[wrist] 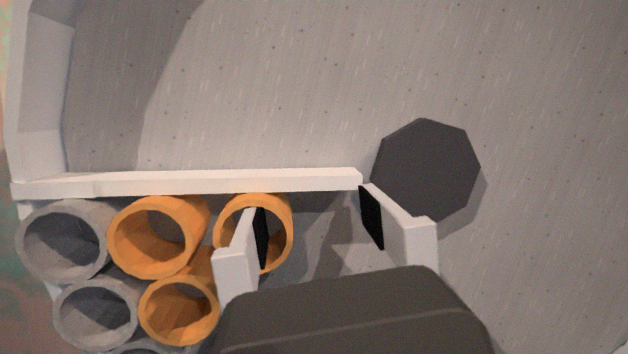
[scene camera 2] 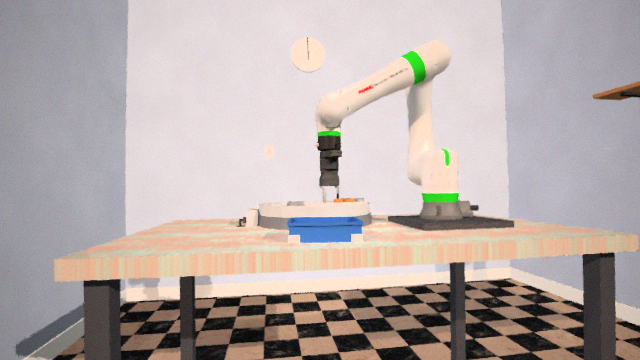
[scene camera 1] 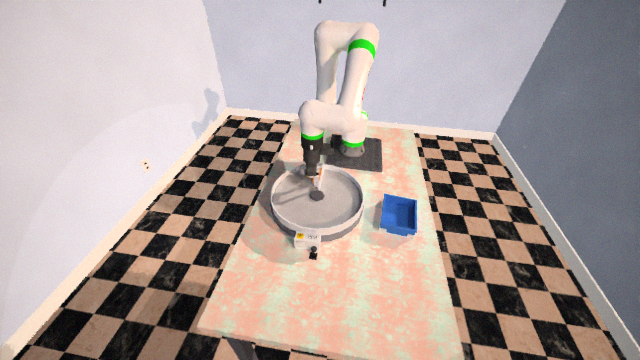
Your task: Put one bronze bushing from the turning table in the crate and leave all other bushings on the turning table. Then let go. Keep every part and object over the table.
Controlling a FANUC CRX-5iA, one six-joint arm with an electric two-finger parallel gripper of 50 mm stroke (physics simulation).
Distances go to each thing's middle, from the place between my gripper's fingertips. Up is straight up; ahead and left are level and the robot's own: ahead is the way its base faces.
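There is the blue crate (scene camera 2: 301, 229), and it is 50 mm below my hand, 160 mm ahead of it and 360 mm to the left of it.
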